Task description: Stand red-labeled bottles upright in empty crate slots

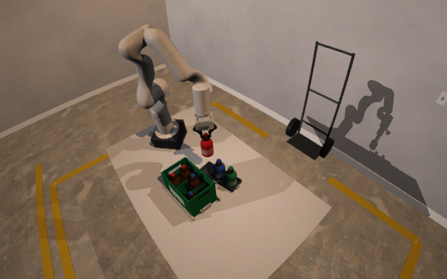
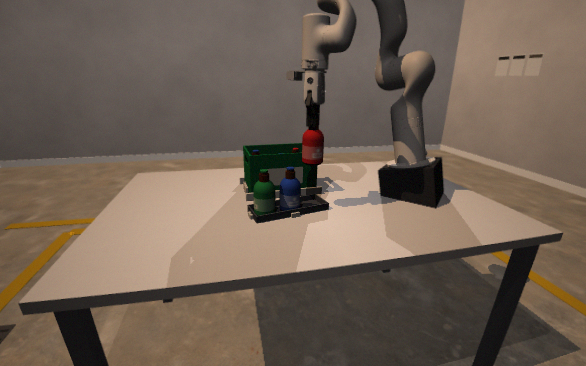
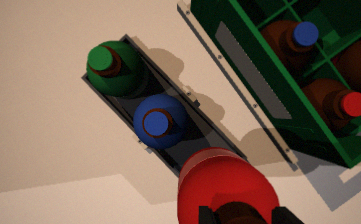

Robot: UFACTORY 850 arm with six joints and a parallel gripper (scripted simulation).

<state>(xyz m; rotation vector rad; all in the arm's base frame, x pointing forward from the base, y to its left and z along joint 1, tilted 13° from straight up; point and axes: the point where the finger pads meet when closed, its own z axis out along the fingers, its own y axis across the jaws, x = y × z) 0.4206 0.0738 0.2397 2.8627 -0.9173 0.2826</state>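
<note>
Right now the red-labeled bottle is 70 mm below my hand. The rest, counted from my hand: green-labeled bottle: 170 mm ahead, 30 mm to the left, 230 mm below; then brown bottle: 70 mm ahead, 170 mm to the right, 230 mm below; then blue-labeled bottle: 80 mm ahead, 20 mm to the left, 230 mm below.
</note>
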